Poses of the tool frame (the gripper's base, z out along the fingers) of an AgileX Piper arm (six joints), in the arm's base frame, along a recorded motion.
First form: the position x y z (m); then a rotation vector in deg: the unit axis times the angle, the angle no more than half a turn.
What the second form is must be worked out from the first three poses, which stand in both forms.
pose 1, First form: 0.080 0.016 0.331 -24.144 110.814 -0.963
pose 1, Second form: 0.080 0.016 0.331 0.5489 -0.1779 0.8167 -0.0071
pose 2, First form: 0.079 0.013 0.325 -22.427 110.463 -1.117
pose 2, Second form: 0.079 0.013 0.325 0.5540 -0.1656 0.8159 -0.0082
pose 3, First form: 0.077 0.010 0.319 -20.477 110.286 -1.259
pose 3, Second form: 0.077 0.010 0.319 0.5579 -0.1515 0.8159 -0.0093
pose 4, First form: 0.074 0.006 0.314 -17.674 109.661 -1.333
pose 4, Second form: 0.074 0.006 0.314 0.5658 -0.1312 0.8140 -0.0099
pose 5, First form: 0.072 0.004 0.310 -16.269 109.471 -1.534
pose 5, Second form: 0.072 0.004 0.310 0.5687 -0.1209 0.8135 -0.0114
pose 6, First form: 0.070 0.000 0.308 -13.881 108.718 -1.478
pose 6, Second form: 0.070 0.000 0.308 0.5764 -0.1035 0.8105 -0.0110
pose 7, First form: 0.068 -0.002 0.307 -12.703 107.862 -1.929
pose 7, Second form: 0.068 -0.002 0.307 0.5834 -0.0950 0.8065 -0.0144
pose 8, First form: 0.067 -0.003 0.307 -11.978 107.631 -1.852
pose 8, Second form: 0.067 -0.003 0.307 0.5856 -0.0896 0.8055 -0.0139
